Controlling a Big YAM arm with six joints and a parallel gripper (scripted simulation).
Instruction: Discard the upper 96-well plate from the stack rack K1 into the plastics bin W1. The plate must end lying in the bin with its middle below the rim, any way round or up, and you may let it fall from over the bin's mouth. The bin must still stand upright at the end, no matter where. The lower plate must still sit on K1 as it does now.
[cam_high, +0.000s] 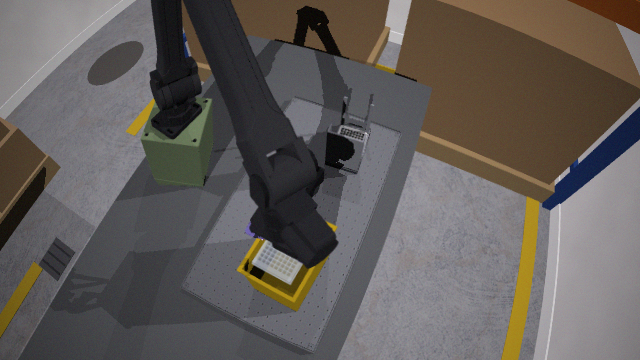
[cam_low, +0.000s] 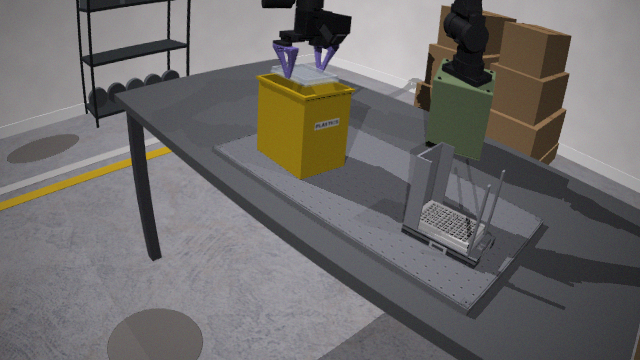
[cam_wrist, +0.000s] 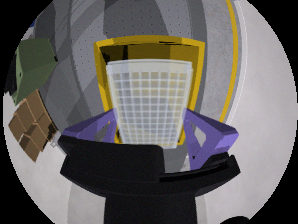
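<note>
The yellow plastics bin W1 is 11 cm below my hand.
</note>
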